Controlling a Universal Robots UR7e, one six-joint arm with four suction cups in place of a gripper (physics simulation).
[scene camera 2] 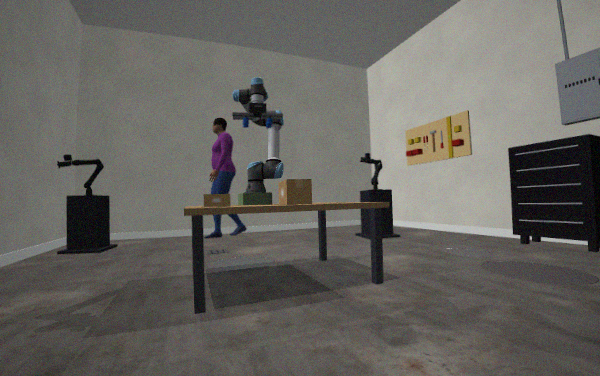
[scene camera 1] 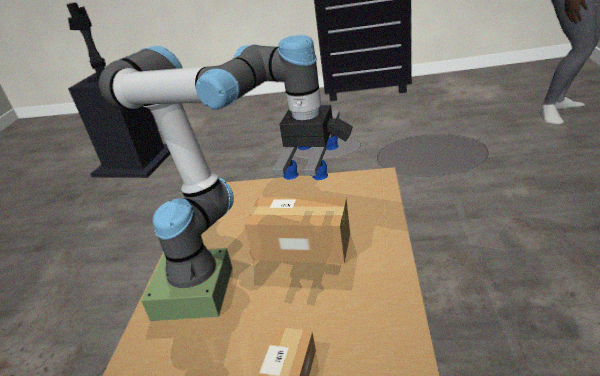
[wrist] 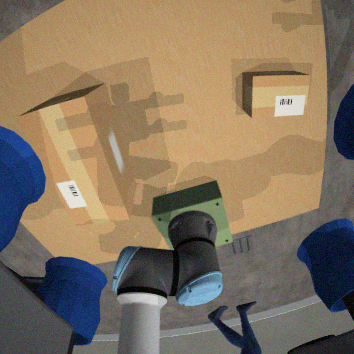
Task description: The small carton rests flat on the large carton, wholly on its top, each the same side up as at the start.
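Nothing is carried by my suction head (wrist: pixel 71 287). On the table rest a small carton (scene camera 1: pixel 287 344) and a large carton (scene camera 2: pixel 291 191), and the wrist view shows me both the small carton (wrist: pixel 282 92) and the large carton (wrist: pixel 75 135).
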